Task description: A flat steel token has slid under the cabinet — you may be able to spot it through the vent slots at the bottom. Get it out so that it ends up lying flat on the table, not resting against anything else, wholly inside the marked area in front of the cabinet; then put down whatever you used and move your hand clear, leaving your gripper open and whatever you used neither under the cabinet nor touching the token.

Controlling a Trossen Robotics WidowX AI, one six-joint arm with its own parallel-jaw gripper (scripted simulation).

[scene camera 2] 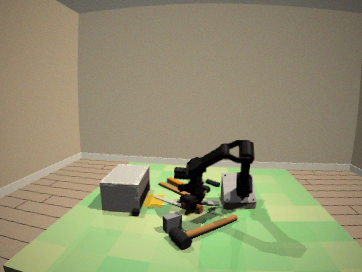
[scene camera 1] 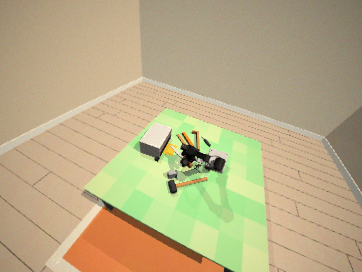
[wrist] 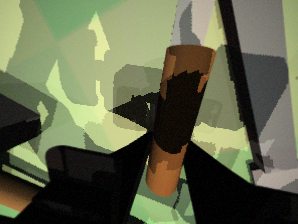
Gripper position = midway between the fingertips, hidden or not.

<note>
In view: the gripper (wrist: 167,138), a flat grey tool (wrist: 255,42) and a grey cabinet (scene camera 2: 123,190).
</note>
